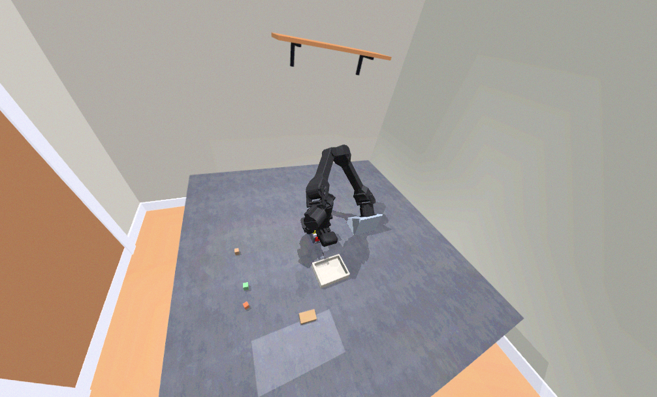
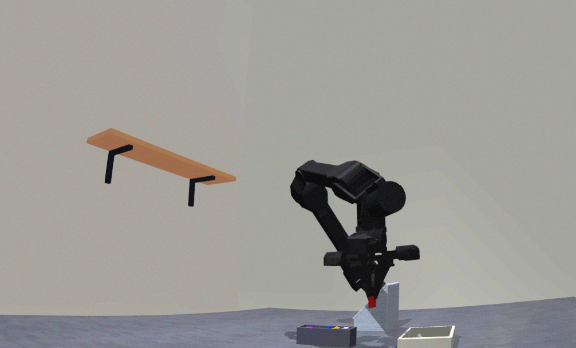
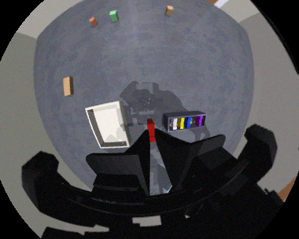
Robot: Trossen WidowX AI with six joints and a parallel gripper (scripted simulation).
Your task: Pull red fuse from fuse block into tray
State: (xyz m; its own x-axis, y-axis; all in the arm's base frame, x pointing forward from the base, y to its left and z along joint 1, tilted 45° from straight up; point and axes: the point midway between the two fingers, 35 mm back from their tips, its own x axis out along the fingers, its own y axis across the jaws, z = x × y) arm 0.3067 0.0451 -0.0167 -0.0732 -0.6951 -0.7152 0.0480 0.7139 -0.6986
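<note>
My gripper tip is now 2 cm past the white tray, 11 cm to the right of it and 10 cm above it. From my gripper tip the other things lie so: yellow fuse 3 cm behind, 9 cm to the right, 8 cm below; then red fuse 1 cm below; then white fuse 3 cm behind, 6 cm to the right, 8 cm below.
</note>
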